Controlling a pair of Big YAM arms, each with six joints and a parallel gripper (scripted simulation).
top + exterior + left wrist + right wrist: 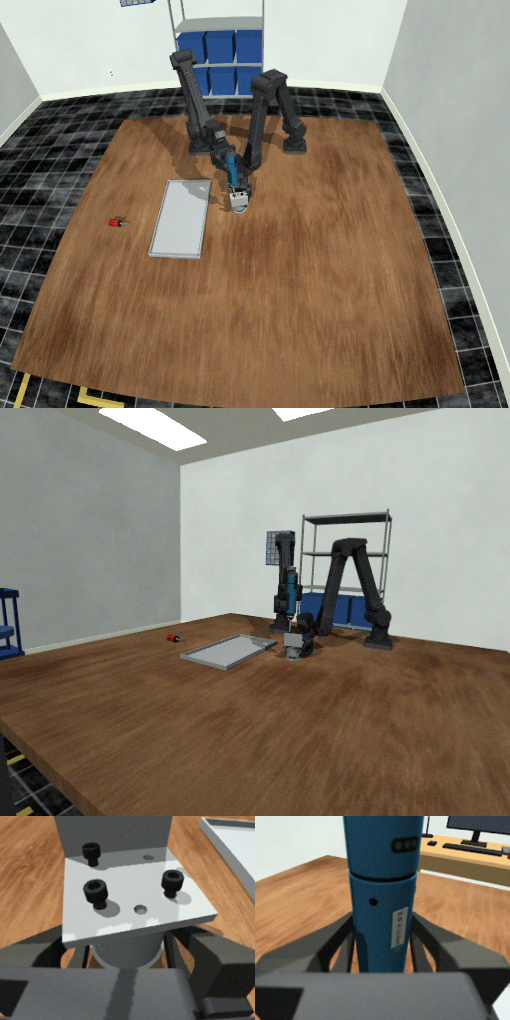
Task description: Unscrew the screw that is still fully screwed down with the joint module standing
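The grey bracket is 50 mm above my left hand. The rest, counted from my left hand: screw: 20 mm behind, 10 mm to the left, 50 mm above; then flat grey tray: 50 mm ahead, 260 mm to the right, 20 mm below; then small red-handled tool: 90 mm ahead, 560 mm to the right, 10 mm below.
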